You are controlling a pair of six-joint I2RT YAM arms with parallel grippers.
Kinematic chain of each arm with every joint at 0, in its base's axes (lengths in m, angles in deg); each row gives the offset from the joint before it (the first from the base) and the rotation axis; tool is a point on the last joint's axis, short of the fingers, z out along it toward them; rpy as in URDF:
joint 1: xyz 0 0 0.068 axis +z
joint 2: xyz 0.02 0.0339 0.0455 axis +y
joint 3: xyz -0.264 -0.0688 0 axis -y
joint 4: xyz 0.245 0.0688 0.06 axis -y
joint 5: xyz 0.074 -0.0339 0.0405 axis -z
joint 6: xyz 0.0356 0 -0.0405 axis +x
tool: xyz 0 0 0 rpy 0 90 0
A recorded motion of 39 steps. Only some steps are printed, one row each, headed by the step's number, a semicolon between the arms.
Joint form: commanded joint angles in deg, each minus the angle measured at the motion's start. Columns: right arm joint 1, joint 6, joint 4, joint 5, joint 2, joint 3; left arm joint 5, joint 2, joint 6, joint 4, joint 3, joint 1.
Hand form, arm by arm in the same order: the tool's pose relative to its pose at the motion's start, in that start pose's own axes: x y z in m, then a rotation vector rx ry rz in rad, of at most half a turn. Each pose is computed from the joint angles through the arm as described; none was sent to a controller.
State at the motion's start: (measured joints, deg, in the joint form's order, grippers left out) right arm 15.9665 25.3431 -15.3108 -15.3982 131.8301 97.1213; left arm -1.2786 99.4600 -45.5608 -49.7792 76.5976 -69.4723
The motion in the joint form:
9: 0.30 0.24 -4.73 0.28 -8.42 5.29; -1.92 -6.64 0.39 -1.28 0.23 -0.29
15: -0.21 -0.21 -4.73 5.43 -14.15 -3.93; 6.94 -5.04 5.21 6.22 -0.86 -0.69
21: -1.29 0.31 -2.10 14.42 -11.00 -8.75; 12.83 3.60 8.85 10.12 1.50 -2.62
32: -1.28 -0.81 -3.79 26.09 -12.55 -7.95; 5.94 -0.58 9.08 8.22 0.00 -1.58
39: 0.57 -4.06 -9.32 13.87 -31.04 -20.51; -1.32 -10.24 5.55 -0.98 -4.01 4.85
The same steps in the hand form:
9: -0.0423 0.0445 -0.0712 -0.0635 -0.1361 -0.0407; 0.0036 0.0043 -0.0406 0.0472 -0.0912 0.0077
15: -0.0197 0.0297 -0.0859 0.0478 -0.1266 -0.0221; 0.0013 -0.0098 -0.0285 0.2153 -0.0471 0.1086
21: 0.0009 -0.0055 -0.0562 0.2381 -0.1191 0.0221; 0.0007 -0.0354 0.0136 0.2708 0.0558 0.2086
32: -0.0072 -0.0054 -0.0706 0.4197 -0.2117 0.0027; -0.0011 -0.0203 -0.0052 0.1864 -0.0407 0.1882
39: 0.0303 0.0260 -0.1499 0.2086 -0.1115 -0.0811; -0.0031 0.0368 -0.0428 0.0222 -0.1005 0.0141

